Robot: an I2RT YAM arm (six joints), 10 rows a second.
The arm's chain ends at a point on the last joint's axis. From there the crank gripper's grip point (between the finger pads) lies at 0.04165 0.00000 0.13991 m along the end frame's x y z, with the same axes.
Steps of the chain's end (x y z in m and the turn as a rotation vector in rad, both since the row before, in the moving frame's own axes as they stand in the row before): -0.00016 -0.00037 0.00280 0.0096 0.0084 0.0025; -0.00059 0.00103 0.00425 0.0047 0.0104 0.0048; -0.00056 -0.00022 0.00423 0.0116 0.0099 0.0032; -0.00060 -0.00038 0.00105 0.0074 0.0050 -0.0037; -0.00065 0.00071 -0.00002 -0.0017 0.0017 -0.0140; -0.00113 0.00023 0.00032 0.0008 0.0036 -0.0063; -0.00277 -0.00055 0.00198 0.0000 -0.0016 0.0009; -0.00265 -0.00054 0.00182 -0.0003 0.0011 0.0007
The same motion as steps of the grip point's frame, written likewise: 0.00102 -0.00161 0.00244 0.0096 0.0084 0.0025; 0.00086 0.00058 0.00381 0.0047 0.0104 0.0048; 0.00083 -0.00171 0.00380 0.0116 0.0099 0.0032; 0.00010 -0.00157 0.00084 0.0074 0.0050 -0.0037; -0.00041 0.00036 -0.00009 -0.0017 0.0017 -0.0140; -0.00063 -0.00015 0.00017 0.0008 0.0036 -0.0063; -0.00299 -0.00051 0.00205 0.0000 -0.0016 0.0009; -0.00250 -0.00047 0.00177 -0.0003 0.0011 0.0007
